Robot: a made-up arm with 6 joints.
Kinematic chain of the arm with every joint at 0, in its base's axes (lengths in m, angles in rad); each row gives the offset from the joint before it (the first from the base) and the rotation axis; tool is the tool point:
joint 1: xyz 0 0 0.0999 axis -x
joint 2: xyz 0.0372 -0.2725 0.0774 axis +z
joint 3: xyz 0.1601 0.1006 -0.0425 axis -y
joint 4: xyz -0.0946 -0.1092 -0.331 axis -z
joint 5: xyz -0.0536 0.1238 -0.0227 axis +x
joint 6: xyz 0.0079 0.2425 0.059 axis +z
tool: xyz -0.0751 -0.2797 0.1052
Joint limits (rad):
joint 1: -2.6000..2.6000
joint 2: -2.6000..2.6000
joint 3: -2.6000..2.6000
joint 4: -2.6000..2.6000
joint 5: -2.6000..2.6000
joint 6: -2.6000..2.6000
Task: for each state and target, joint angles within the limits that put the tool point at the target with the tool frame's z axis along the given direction. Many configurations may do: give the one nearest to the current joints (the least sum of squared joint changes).
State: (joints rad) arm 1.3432 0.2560 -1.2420 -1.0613 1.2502 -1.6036
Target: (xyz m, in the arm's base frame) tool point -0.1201 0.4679 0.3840 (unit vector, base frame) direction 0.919 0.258 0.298
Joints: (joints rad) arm 2.1309 0.0686 -0.5532 -1.0141 1.0252 -1.5783
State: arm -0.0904 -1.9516 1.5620 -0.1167 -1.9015 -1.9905
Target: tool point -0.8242 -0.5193 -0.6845 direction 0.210 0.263 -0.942
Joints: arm -0.7133 -2.4778 1.8105 -1.0912 -1.4497 -2.2940
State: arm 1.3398 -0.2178 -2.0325 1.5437 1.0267 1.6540
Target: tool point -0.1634 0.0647 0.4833 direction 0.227 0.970 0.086
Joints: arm 1.3106 -0.7047 -1.4072 1.8554 1.3484 1.2513
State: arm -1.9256 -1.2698 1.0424 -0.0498 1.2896 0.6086
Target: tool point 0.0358 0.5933 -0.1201 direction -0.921 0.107 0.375
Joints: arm -2.0938 -1.4833 0.4707 0.4572 1.6613 0.2614
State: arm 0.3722 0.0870 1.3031 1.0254 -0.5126 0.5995
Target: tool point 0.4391 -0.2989 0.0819 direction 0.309 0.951 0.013
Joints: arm 0.4976 -0.6134 0.9839 0.2980 -1.1098 0.2310
